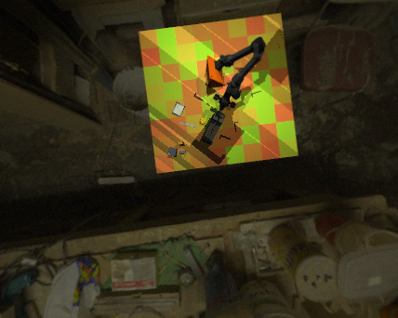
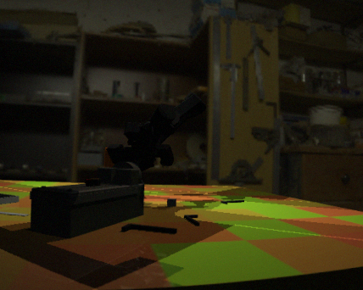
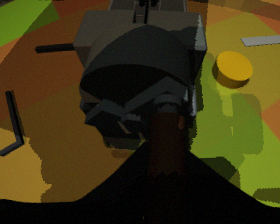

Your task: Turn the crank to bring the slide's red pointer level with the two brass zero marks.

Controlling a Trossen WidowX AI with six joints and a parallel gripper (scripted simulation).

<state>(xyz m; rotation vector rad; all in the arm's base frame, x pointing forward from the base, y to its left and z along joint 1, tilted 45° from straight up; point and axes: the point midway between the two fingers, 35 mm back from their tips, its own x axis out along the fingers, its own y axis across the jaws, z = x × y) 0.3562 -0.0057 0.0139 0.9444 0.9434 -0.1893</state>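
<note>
The small cube is 80 mm behind my gripper tip, 130 mm to the left of it and 80 mm below it. Round my gripper tip: yellow disc: 60 mm ahead, 160 mm to the right, 80 mm below; then brown crank handle: 10 mm behind, 10 mm to the left, 30 mm above; then red pointer: 170 mm ahead, 90 mm to the right, 10 mm below.
</note>
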